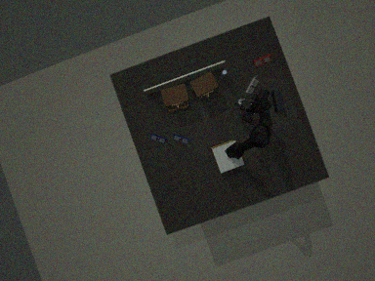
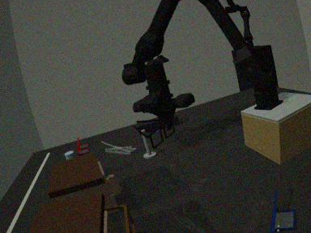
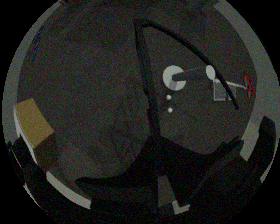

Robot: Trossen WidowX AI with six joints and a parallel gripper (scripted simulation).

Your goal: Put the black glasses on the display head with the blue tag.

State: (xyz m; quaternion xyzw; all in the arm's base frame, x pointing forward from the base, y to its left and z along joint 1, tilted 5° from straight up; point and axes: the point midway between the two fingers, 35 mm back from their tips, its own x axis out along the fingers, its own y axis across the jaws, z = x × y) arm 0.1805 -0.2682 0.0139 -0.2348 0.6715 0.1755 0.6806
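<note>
Now: gripper tip 80 mm short of the white stand, 40 mm above it and 10 mm to the left of it. Also, from my gripper tip: pale blue tag (310 mm ahead, 10 mm to the left, 10 mm below); white strip (440 mm ahead, 260 mm to the left, 10 mm below); black bar (240 mm to the right, 60 mm behind, 40 mm below).
</note>
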